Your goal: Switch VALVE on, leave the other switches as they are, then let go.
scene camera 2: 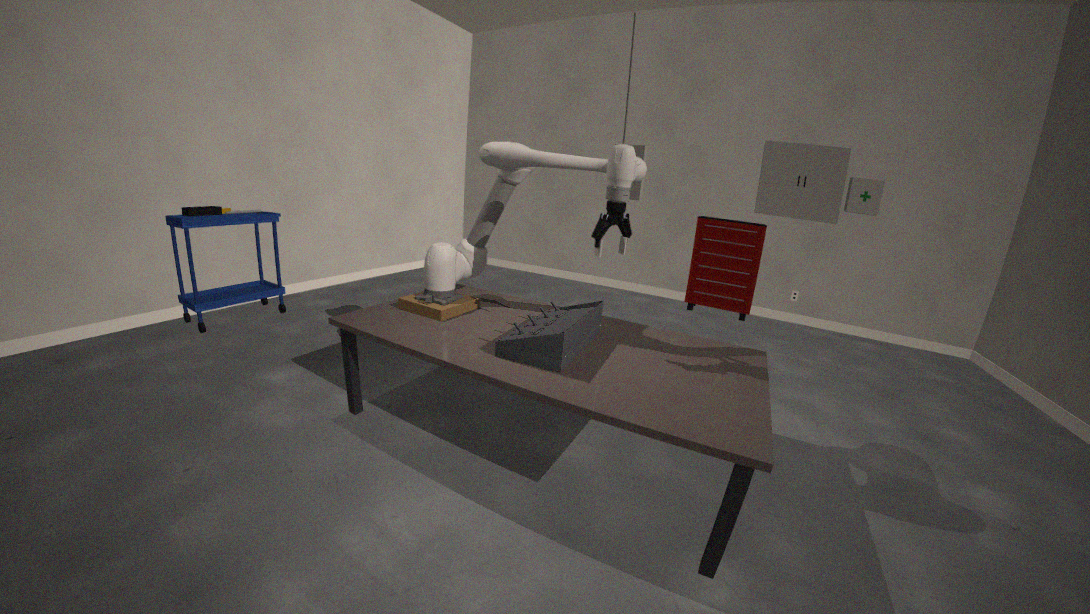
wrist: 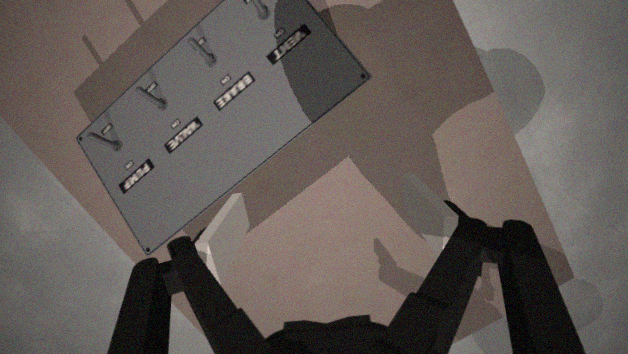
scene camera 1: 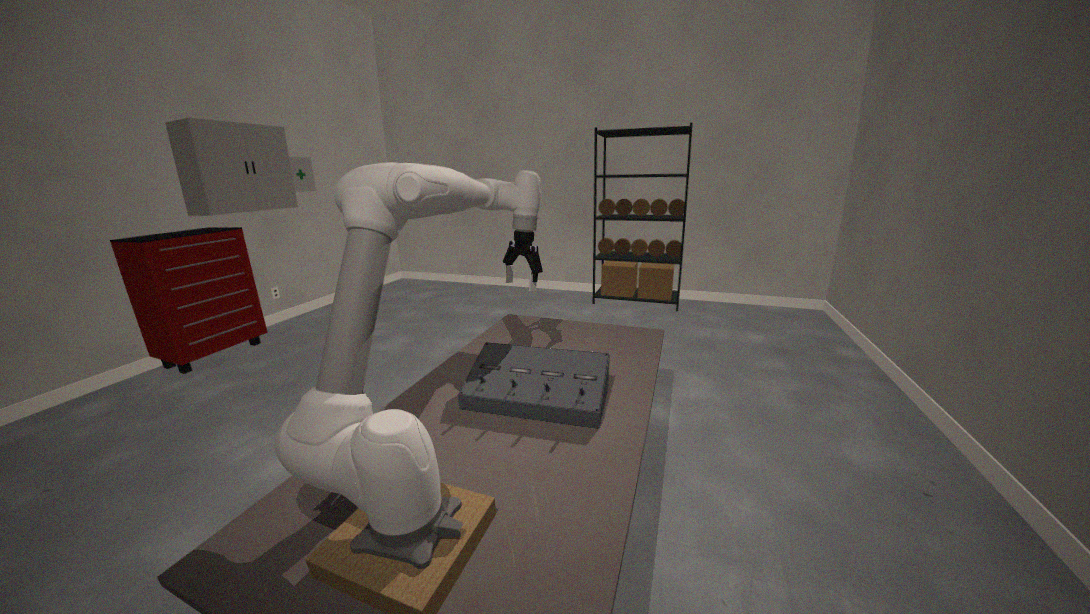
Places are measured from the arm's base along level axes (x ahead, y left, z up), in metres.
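Where they show: gripper, fingertip midpoint: (scene camera 2: 609,254) (wrist: 323,200) (scene camera 1: 520,286); arm's base, link origin: (scene camera 2: 439,298) (scene camera 1: 409,525).
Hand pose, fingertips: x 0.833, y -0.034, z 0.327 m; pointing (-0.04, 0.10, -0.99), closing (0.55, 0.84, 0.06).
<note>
Each offset is from my fingertips to the top centre of the thing. "pt": to the spot under its first point. Level surfaces: height alone.
A dark grey switch panel (scene camera 1: 532,409) (scene camera 2: 531,352) (wrist: 215,160) with a sloped top lies on the table. The wrist view shows the VALVE label @(0.171 m back, 0.156 m right, 0.269 m down) (wrist: 183,135) between PUMP @(pt 0.176 m back, 0.276 m right, 0.272 m down) (wrist: 136,176) and BRAKE @(pt 0.165 m back, 0.036 m right, 0.272 m down) (wrist: 234,91). The VALVE lever @(0.255 m back, 0.152 m right, 0.255 m down) (scene camera 1: 546,387) (wrist: 152,97) is third from the left in scene camera 1. In the wrist view it slants away from its ON mark @(pt 0.197 m back, 0.154 m right, 0.281 m down) (wrist: 175,123), parallel to the PUMP lever @(0.260 m back, 0.272 m right, 0.255 m down) (wrist: 105,140) and BRAKE lever @(0.249 m back, 0.032 m right, 0.255 m down) (wrist: 202,51). My gripper (scene camera 1: 520,285) (scene camera 2: 610,253) (wrist: 323,200) is open and empty, high above the table, off the panel's label side, touching nothing.
The table @(0.381 m down) (scene camera 1: 564,488) (scene camera 2: 671,404) (wrist: 310,220) also bears the arm's wooden base block (scene camera 1: 472,507) (scene camera 2: 442,308). The fourth label @(0.161 m back, 0.084 m left, 0.269 m down) (wrist: 289,44), partly in shadow, is at the panel's other end. A red cabinet (scene camera 1: 186,297) (scene camera 2: 724,264) and a blue cart (scene camera 2: 222,220) stand off the table.
</note>
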